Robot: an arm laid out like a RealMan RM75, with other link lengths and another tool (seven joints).
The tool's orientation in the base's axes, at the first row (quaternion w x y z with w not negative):
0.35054, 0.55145, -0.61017, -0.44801
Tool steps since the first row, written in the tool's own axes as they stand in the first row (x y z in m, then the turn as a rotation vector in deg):
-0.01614, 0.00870, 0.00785, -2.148, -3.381, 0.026
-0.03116, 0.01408, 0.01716, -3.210, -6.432, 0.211
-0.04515, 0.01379, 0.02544, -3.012, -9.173, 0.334
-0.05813, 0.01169, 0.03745, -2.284, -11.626, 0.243
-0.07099, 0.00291, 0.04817, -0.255, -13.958, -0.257
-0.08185, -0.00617, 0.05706, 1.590, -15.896, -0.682
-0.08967, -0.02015, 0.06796, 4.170, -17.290, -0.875
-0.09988, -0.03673, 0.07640, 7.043, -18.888, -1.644
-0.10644, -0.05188, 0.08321, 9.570, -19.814, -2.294
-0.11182, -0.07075, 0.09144, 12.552, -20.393, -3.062
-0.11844, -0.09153, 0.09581, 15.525, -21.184, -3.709
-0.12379, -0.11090, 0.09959, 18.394, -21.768, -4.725
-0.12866, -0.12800, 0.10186, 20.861, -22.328, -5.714
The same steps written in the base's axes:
-0.00800, 0.01710, 0.00642, 1.503, 2.157, -3.022
-0.01632, 0.03337, 0.00915, 2.583, 3.264, -5.865
-0.02181, 0.04851, 0.00689, 3.424, 3.115, -8.480
-0.03023, 0.06326, 0.00155, 4.282, 2.405, -10.785
-0.03508, 0.07776, -0.00957, 5.283, 0.345, -12.920
-0.03844, 0.08999, -0.02046, 6.101, -1.526, -14.701
-0.04232, 0.09958, -0.03684, 6.402, -4.090, -16.105
-0.04266, 0.11117, -0.05461, 7.265, -7.033, -17.516
-0.04255, 0.11888, -0.07072, 7.828, -9.623, -18.319
-0.04258, 0.12569, -0.09088, 8.308, -12.683, -18.786
-0.03818, 0.13313, -0.11138, 8.754, -15.714, -19.493
-0.03393, 0.13920, -0.13043, 9.481, -18.703, -19.870
-0.02918, 0.14454, -0.14687, 10.234, -21.291, -20.207

